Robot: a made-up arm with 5 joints.
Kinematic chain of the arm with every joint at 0, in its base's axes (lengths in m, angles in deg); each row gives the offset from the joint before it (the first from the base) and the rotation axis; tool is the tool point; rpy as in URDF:
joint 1: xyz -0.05 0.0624 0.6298 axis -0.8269 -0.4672 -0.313
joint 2: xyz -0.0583 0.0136 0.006 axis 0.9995 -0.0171 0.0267
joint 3: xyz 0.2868 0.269 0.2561 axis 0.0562 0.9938 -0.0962
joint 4: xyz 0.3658 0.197 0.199 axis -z
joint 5: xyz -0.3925 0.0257 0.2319 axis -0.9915 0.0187 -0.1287
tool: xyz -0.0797 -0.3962 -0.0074 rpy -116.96 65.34 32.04
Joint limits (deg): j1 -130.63..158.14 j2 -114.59..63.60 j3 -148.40..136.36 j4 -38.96..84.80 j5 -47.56..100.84
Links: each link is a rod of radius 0.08 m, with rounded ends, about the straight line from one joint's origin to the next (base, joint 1, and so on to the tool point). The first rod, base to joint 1, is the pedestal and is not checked.
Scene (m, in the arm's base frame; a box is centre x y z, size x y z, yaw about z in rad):
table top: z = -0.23
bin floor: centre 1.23 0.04 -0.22 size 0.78 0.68 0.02 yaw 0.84
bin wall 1: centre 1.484 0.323 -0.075 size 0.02 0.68 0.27 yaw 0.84
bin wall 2: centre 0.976 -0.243 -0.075 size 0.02 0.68 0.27 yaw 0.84
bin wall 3: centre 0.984 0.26 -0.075 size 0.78 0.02 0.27 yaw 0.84
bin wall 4: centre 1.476 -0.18 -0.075 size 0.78 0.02 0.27 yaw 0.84
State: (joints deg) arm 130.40 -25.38 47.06 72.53 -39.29
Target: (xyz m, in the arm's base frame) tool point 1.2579 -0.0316 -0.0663
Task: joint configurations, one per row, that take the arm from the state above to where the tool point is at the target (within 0.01 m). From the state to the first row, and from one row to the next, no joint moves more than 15 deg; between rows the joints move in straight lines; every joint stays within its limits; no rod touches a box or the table.
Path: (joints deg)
1: 124.57 -30.88 41.09 74.06 -26.15
2: 118.73 -36.39 35.12 75.60 -13.00
3: 112.90 -41.89 29.15 77.13 0.14
4: 107.06 -47.40 23.17 78.66 13.29
5: 101.23 -52.90 17.20 80.20 26.43
6: 95.39 -58.41 11.23 81.73 39.58
7: 89.56 -63.91 5.26 83.27 52.72
8: 83.72 -69.42 -0.71 84.80 65.87

